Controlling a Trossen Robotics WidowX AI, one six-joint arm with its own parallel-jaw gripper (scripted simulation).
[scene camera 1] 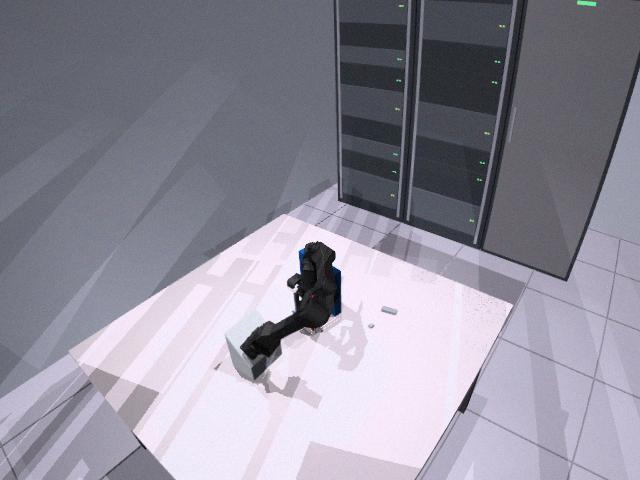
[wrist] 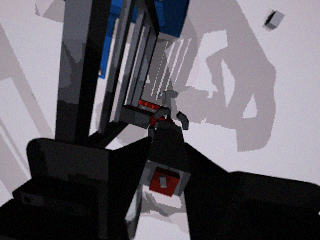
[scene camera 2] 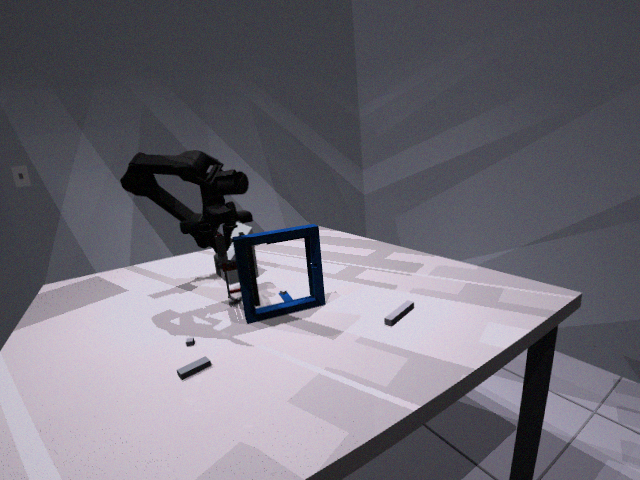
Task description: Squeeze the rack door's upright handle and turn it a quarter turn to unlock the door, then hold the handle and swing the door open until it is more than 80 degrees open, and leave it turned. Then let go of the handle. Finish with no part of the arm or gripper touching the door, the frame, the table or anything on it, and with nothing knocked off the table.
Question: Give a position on a blue rack frame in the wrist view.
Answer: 172, 25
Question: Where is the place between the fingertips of the gripper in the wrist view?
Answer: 166, 144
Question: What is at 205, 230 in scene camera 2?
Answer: The gripper.
